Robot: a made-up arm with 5 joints.
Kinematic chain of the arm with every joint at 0, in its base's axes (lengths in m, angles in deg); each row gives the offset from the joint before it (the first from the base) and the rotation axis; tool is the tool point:
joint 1: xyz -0.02 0 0.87 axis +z
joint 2: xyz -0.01 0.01 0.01 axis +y
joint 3: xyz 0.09 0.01 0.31 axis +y
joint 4: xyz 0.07 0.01 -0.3 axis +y
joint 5: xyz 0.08 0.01 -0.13 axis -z
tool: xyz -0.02 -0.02 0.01
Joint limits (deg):
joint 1: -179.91..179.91
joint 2: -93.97..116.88
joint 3: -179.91..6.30
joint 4: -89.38..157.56
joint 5: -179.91..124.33
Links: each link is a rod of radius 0.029 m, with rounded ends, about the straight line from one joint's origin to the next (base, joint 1, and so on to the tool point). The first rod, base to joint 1, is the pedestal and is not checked.
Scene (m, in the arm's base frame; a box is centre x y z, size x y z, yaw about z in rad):
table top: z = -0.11
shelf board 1: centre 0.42 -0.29 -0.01 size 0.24 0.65 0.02 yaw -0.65
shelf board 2: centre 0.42 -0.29 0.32 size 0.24 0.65 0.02 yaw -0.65
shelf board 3: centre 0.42 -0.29 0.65 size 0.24 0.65 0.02 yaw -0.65
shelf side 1: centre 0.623 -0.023 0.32 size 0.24 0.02 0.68 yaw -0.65
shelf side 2: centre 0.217 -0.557 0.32 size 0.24 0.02 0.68 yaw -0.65
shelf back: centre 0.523 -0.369 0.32 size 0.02 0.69 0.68 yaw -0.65
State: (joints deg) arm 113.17 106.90 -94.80 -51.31 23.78
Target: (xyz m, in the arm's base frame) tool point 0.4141 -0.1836 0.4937
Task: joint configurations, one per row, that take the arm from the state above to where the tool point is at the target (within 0.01 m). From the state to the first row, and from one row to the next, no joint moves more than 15 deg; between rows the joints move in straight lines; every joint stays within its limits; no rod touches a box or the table.
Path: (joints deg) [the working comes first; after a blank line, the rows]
Joints at the target: -26.09 86.80 -80.02 -68.69 15.42
Straight joint move there: clear.

1: 99.24 104.89 -93.32 -53.05 22.94
2: 85.32 102.88 -91.84 -54.79 22.11
3: 71.39 100.87 -90.37 -56.53 21.27
4: 57.47 98.86 -88.89 -58.26 20.44
5: 43.54 96.85 -87.41 -60.00 19.60
6: 29.61 94.84 -85.93 -61.74 18.76
7: 15.69 92.83 -84.45 -63.48 17.93
8: 1.76 90.82 -82.97 -65.22 17.09
9: -12.17 88.81 -81.50 -66.96 16.26
10: -26.09 86.80 -80.02 -68.69 15.42

